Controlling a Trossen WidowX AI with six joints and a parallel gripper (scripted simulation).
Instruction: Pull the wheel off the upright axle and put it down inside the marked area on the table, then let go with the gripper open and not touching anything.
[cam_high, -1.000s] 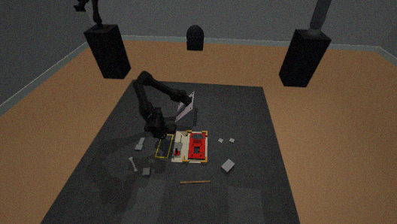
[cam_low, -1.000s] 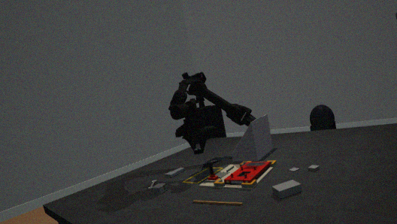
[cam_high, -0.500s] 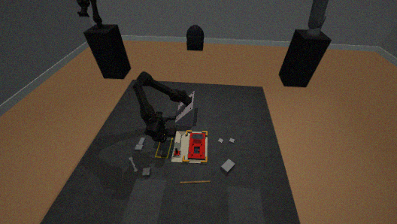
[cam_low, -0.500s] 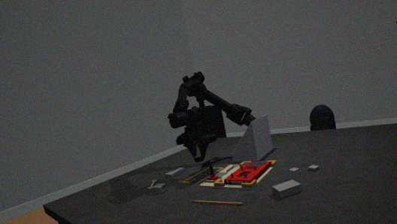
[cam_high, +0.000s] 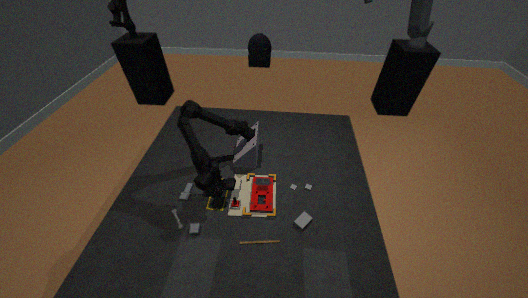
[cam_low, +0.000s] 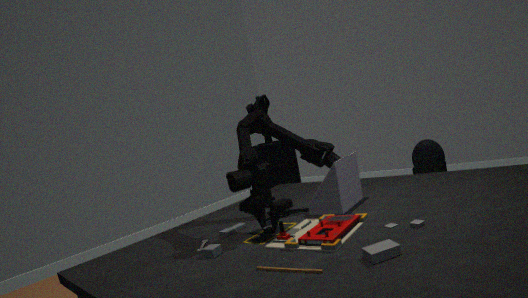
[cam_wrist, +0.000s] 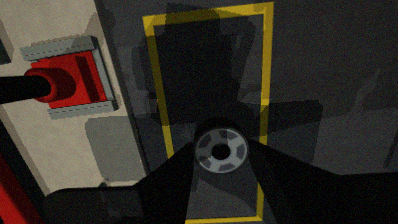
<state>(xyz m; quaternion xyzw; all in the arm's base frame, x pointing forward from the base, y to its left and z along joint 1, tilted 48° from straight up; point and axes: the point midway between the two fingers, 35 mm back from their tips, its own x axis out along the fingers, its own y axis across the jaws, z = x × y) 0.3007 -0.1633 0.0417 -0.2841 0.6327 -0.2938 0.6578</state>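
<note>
Right now my gripper tip is right at the dark wheel. The rest, counted from my gripper tip: wooden stick (240 mm ahead, 230 mm to the left, 10 mm below).
</note>
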